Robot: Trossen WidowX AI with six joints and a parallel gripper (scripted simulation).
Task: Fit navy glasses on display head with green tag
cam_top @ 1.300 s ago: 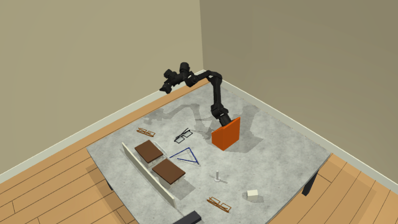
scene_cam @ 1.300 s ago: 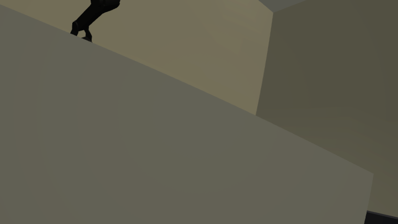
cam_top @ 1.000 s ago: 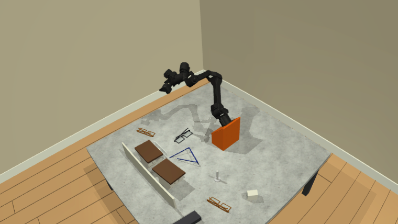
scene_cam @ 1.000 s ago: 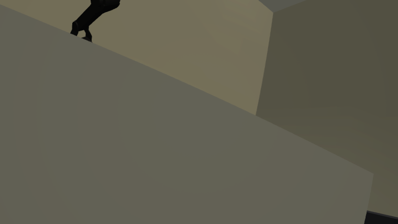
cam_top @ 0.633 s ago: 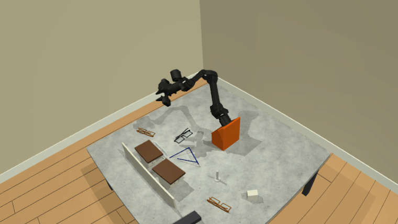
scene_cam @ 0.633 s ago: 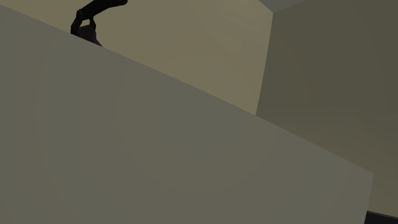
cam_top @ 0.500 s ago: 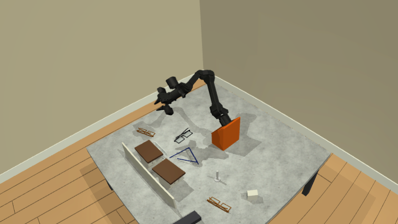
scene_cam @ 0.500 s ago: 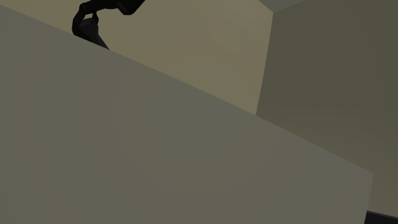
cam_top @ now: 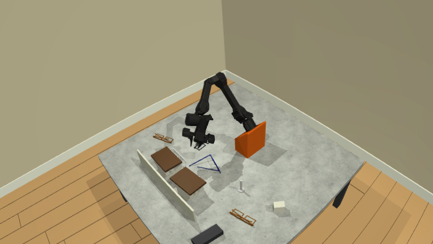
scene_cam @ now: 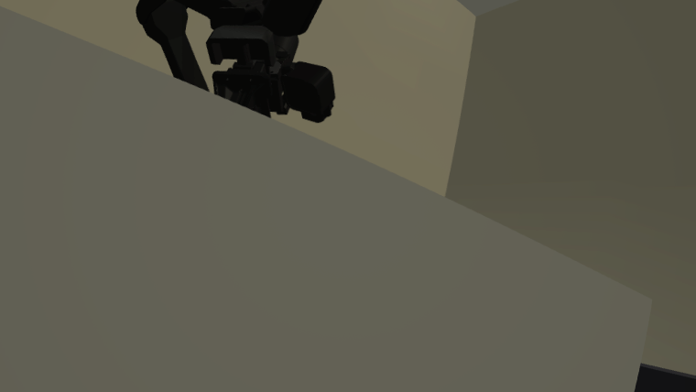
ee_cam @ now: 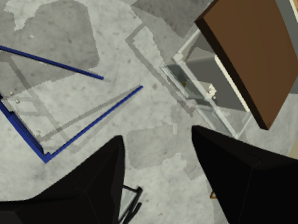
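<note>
The white post is 330 mm to the left of my gripper tip, 120 mm below it and 80 mm behind it. From my gripper tip the other things lie so: long white panel (260 mm ahead, 90 mm below, 60 mm to the left); black bar (480 mm to the left, 260 mm ahead, 120 mm below); display head (160 mm to the left, 130 mm ahead, 80 mm below).
</note>
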